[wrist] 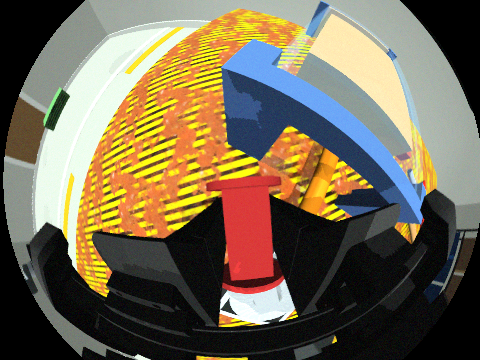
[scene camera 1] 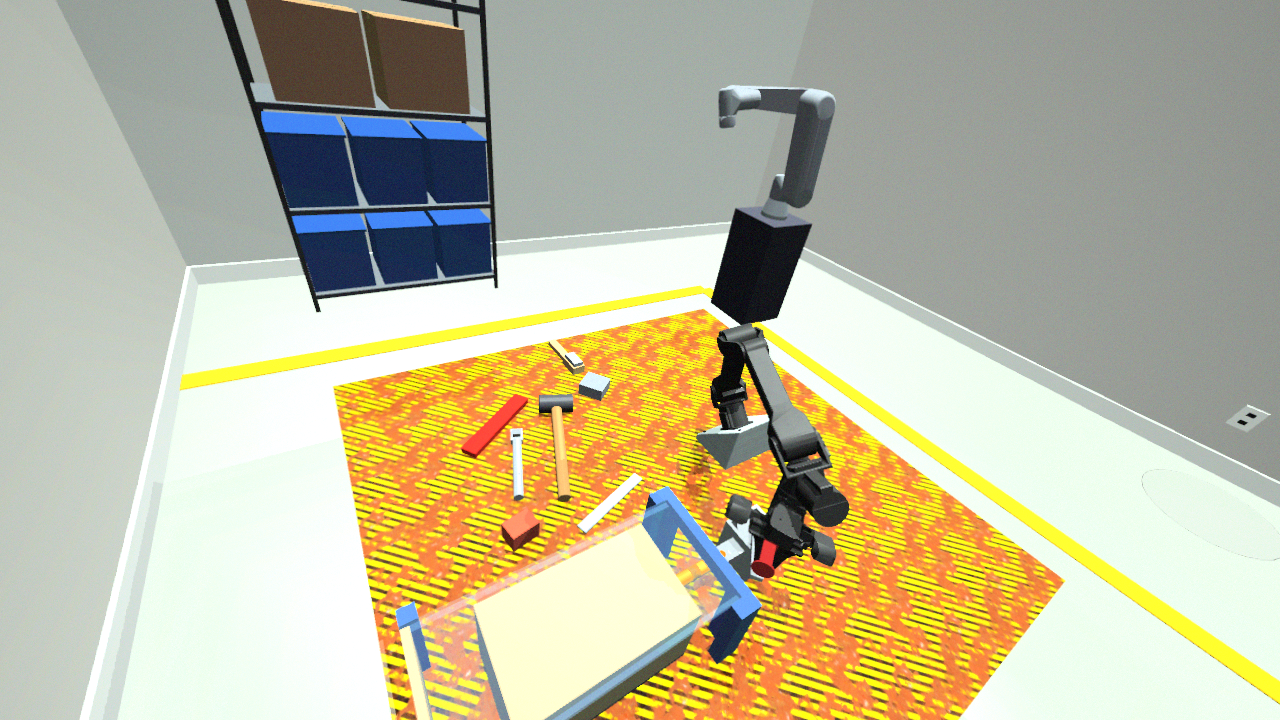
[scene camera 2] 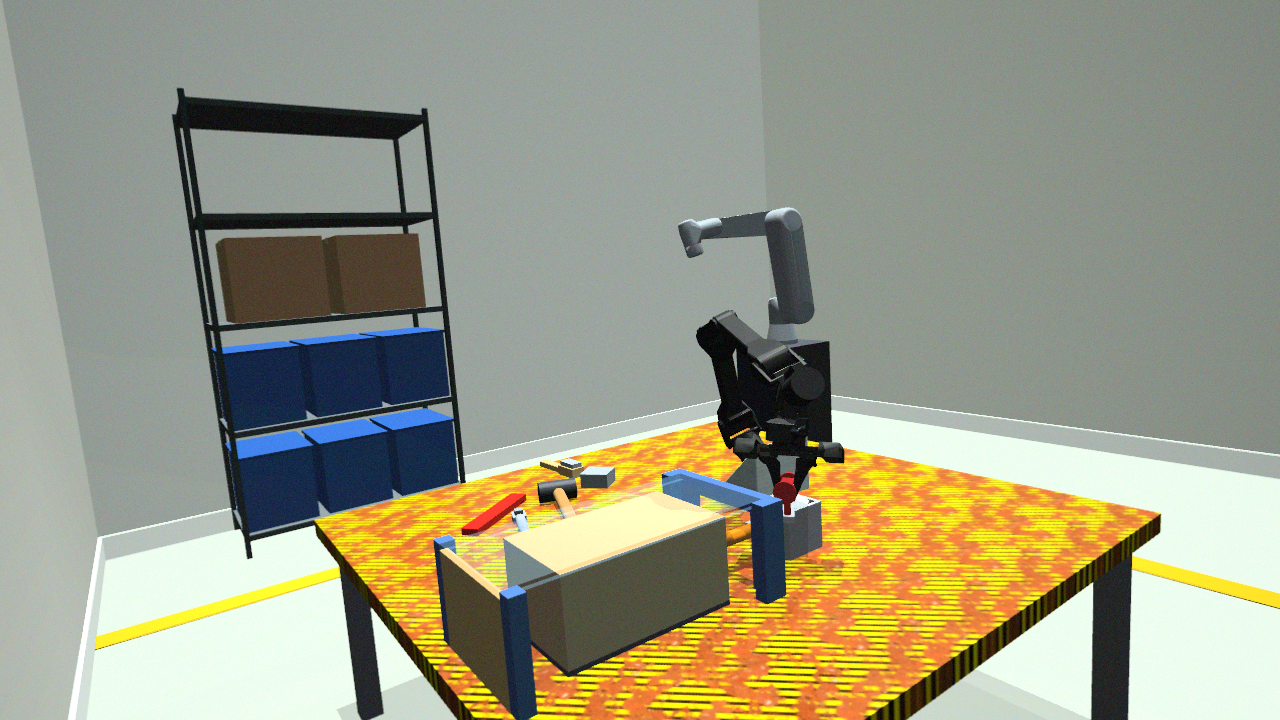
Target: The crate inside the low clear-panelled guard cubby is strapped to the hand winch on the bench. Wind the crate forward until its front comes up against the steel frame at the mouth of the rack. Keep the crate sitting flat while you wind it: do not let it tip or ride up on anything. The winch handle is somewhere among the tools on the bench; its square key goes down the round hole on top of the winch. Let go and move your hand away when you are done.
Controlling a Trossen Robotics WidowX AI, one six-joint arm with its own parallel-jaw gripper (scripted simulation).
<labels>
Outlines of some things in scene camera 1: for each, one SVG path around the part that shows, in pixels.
My gripper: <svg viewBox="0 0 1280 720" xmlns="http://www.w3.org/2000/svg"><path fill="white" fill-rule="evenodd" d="M730 496L724 516L740 526L747 524L749 520L748 533L753 536L754 561L759 560L766 538L768 541L779 545L772 564L775 569L791 556L802 557L803 549L806 550L808 547L812 548L810 553L814 560L827 566L833 565L837 553L832 537L804 524L807 510L798 499L784 492L778 485L765 515L752 508L751 500L736 493Z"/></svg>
A wrench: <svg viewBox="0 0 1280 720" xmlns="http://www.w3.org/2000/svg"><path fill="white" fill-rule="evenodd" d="M511 429L514 499L522 500L524 498L523 428Z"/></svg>
</labels>
